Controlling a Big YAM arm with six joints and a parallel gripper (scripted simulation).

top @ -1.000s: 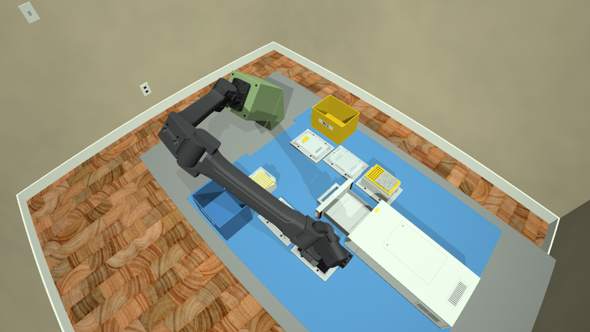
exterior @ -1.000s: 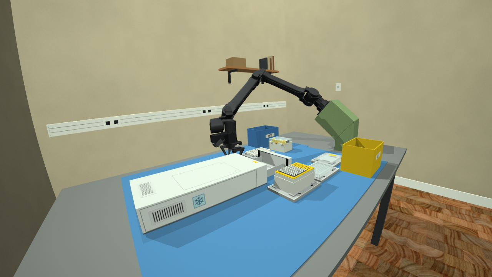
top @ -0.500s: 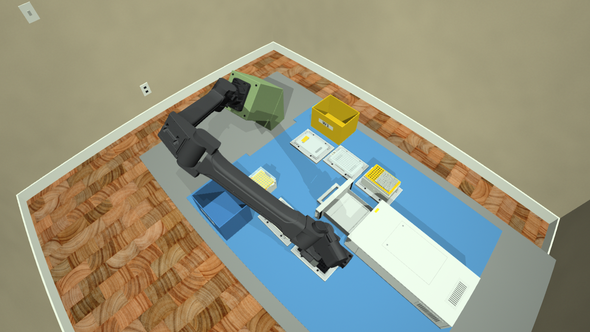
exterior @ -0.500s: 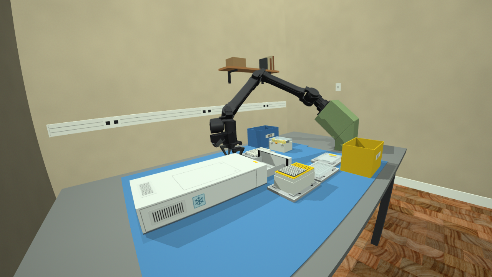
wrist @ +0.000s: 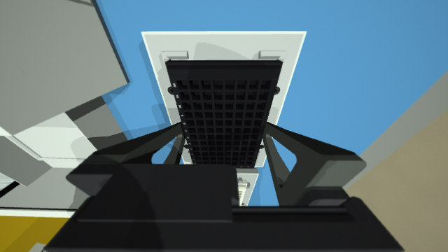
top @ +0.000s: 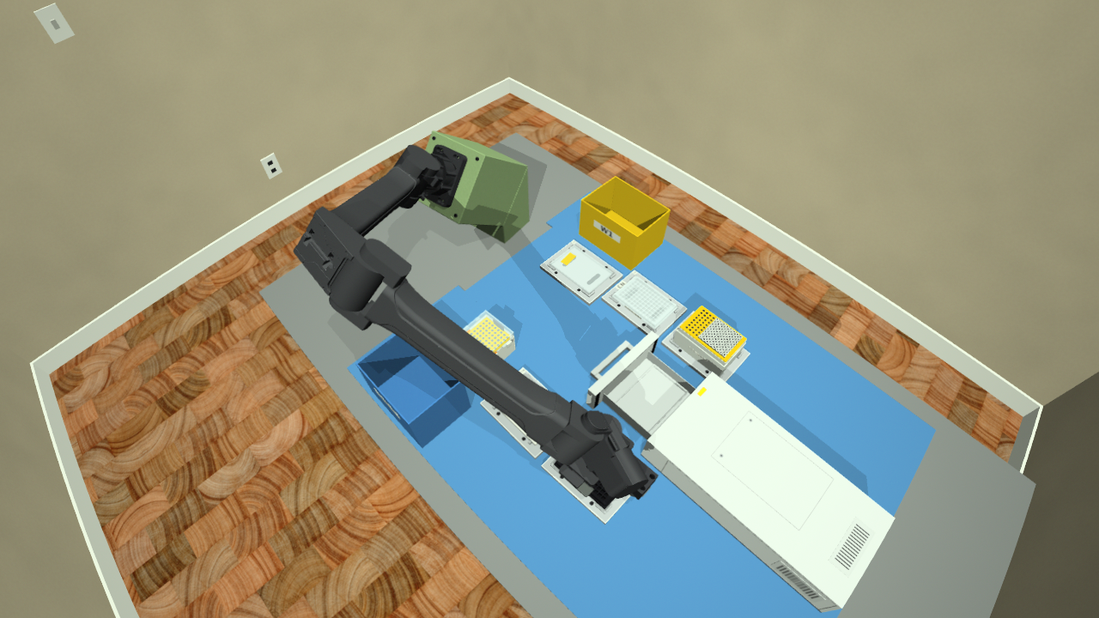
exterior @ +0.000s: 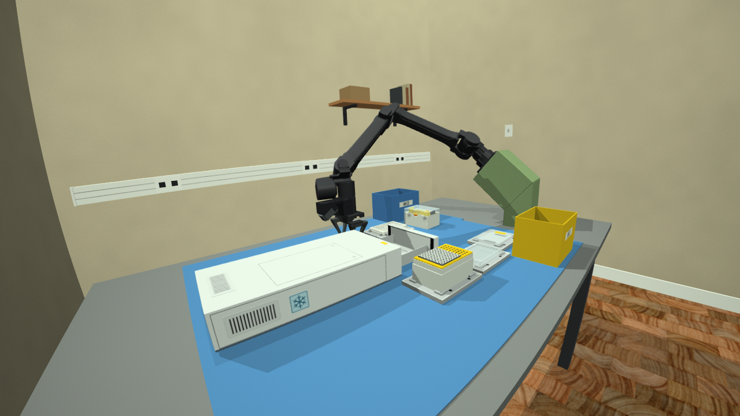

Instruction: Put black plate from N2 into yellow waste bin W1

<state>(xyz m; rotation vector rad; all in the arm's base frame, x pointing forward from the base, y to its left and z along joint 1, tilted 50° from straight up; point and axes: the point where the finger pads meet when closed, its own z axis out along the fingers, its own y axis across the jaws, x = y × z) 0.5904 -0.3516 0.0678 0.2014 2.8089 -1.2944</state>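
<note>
The work nest N2 is 2 cm below my hand. From my hand the other things lie so: drawer: 4 cm ahead, 19 cm to the left, 2 cm above; white well plate: 18 cm behind, 3 cm to the left; black plate: right at my hand.
</note>
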